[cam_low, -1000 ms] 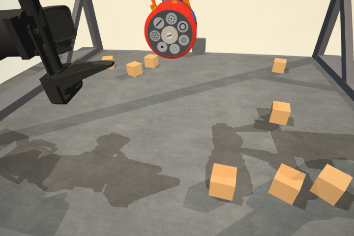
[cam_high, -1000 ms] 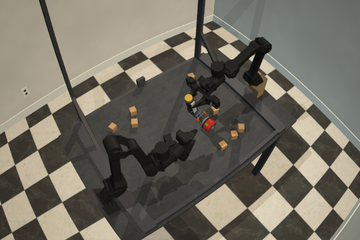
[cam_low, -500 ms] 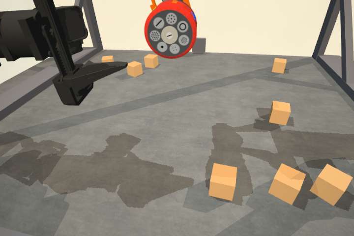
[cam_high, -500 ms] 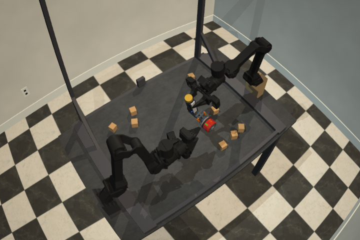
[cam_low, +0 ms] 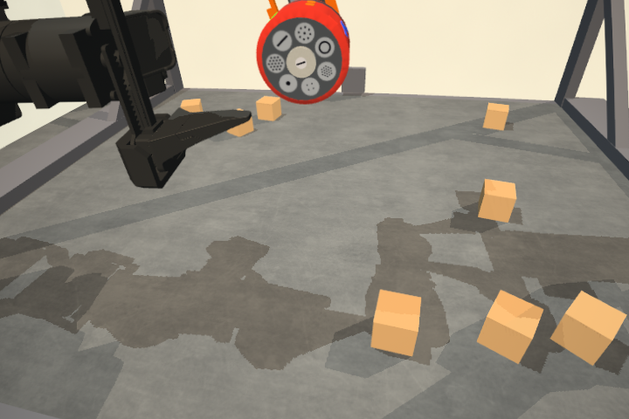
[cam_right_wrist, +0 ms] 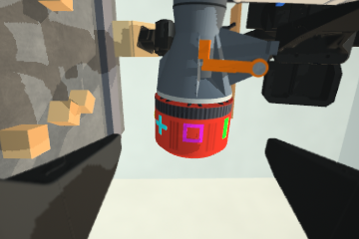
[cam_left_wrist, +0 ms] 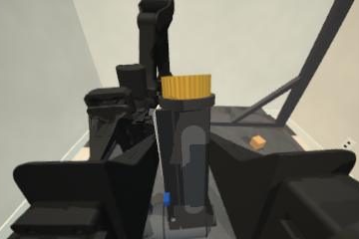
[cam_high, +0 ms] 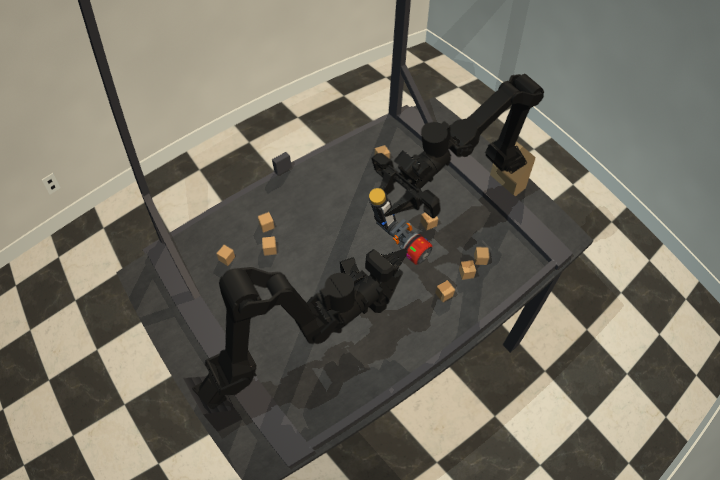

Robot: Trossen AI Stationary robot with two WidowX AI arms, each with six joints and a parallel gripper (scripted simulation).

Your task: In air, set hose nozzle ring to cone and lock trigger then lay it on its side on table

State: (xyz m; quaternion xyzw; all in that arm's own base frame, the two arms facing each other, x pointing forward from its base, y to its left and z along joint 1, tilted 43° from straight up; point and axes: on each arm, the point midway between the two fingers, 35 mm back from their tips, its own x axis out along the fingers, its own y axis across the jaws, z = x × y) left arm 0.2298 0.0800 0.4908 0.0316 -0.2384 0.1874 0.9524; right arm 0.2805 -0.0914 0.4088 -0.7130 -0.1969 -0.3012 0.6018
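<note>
The red spray ring is 80 mm to the left of my right hand.
</note>
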